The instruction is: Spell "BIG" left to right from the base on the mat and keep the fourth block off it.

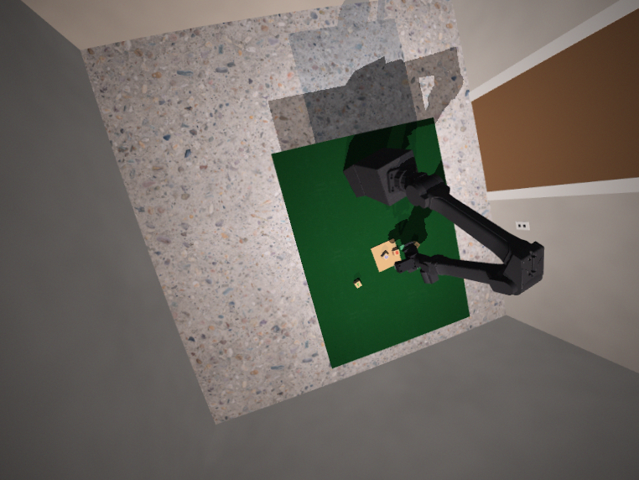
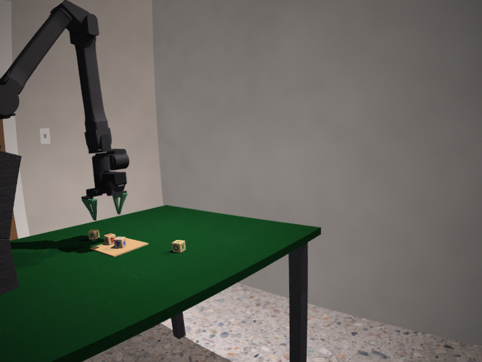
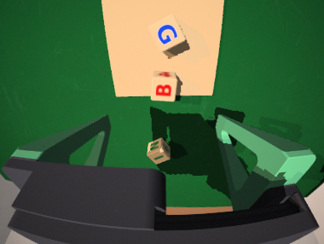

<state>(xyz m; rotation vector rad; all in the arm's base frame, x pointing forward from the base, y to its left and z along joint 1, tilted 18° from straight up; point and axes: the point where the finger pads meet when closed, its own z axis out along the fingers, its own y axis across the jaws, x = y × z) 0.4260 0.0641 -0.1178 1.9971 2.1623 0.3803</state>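
Now: the B block 8 cm below my hand. Also, from my hand: I block 12 cm to the left, 9 cm below; then tan mat 10 cm below, 5 cm to the right.
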